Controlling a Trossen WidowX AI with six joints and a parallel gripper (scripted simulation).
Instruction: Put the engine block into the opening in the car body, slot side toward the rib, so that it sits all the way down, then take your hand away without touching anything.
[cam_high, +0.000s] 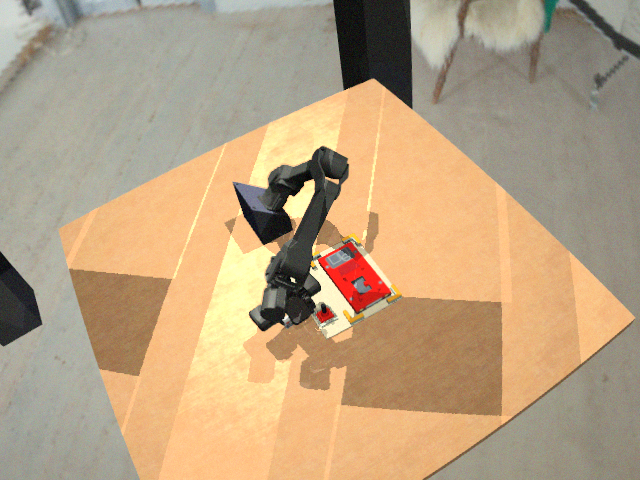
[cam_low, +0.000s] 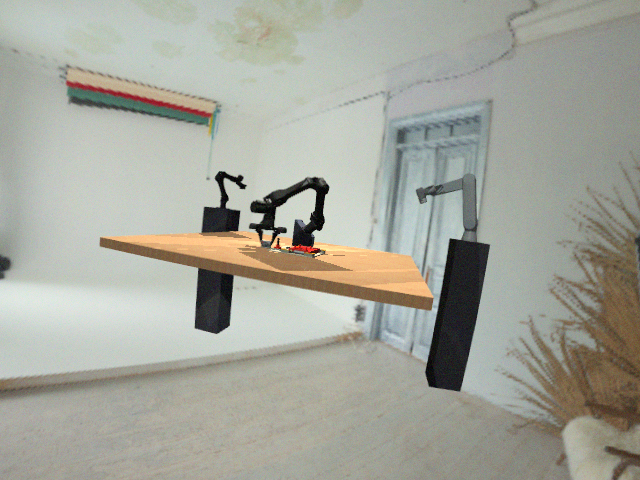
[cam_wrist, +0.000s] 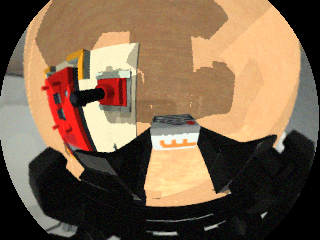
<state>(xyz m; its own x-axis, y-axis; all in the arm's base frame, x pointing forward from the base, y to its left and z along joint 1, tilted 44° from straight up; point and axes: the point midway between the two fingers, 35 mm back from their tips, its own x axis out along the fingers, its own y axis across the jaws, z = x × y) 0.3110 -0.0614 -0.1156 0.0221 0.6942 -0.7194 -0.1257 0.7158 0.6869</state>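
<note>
My gripper tip is 80 mm to the right of the black upright stick, 40 mm short of it and 20 mm below it. Round my gripper tip: engine block right at my gripper tip.
</note>
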